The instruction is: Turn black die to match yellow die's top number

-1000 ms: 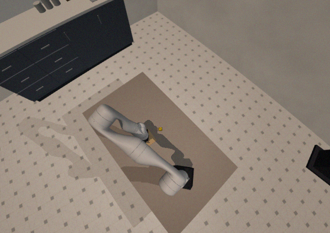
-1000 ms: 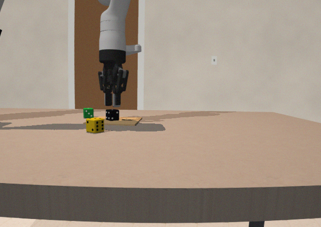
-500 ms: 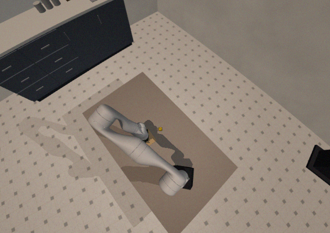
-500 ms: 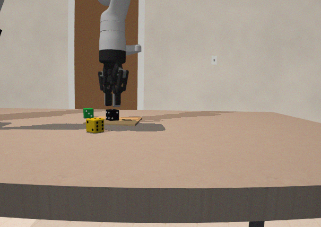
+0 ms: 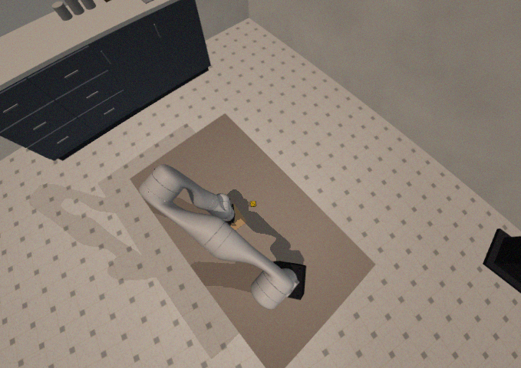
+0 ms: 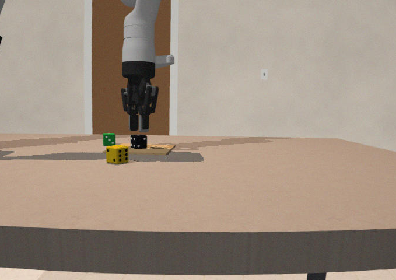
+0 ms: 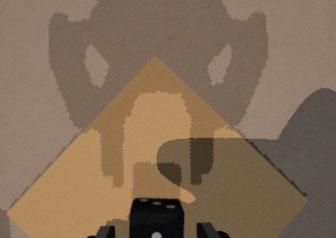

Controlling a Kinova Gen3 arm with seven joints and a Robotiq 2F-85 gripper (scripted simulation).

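My gripper is now 40 mm above the black die. Also, from my hand: green die 80 mm to the left, 80 mm behind, 50 mm below; yellow die 160 mm to the right, 50 mm below, 30 mm behind; mat 60 mm below, 10 mm ahead.
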